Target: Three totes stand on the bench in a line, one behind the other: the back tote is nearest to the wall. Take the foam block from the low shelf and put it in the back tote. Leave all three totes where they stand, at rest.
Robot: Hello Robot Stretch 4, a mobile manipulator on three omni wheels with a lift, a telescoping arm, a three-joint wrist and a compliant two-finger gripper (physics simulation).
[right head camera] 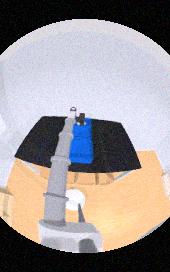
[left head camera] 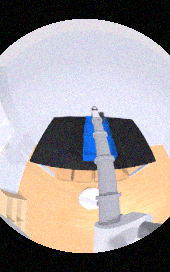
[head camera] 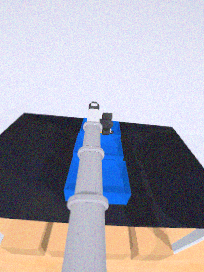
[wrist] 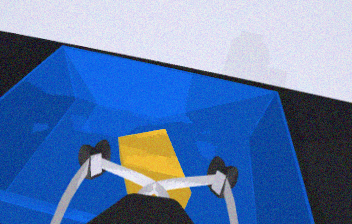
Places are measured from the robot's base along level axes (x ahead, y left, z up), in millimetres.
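Pixels of known places: gripper, fingertip midpoint: (wrist: 159, 161); robot's base, link origin: (right head camera: 73, 198) (left head camera: 90, 197).
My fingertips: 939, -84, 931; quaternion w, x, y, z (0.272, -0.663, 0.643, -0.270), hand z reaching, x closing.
Ahead of a thing's pixels: the offset from my fingertips to its top centre, as dx, dy, dz. Level surfaces: height alone.
The yellow foam block @(-6, +8, +4) (wrist: 150, 159) lies inside the blue back tote @(+9, +17, +56) (wrist: 131, 82) (head camera: 118, 128), turned a little and apart from both fingertips in the wrist view. My gripper (wrist: 159, 161) (head camera: 107, 131) is open, with one fingertip on each side of the block, over the tote's inside. Part of the block is hidden behind the fingers' links and the dark gripper body. The middle tote @(-209, +34, +56) (head camera: 113, 145) and the front tote @(-441, +37, +56) (head camera: 116, 175) stand in line before the back tote, partly hidden by my arm. The block cannot be made out in the head view.
The black bench top @(dz -44) (head camera: 40, 165) (wrist: 327, 145) extends on both sides of the totes. The pale wall (wrist: 150, 30) rises close behind the back tote. My telescoping arm (head camera: 90, 175) (right head camera: 58, 180) reaches over the line of totes. Tan boxes (head camera: 90, 240) show below the bench's front edge.
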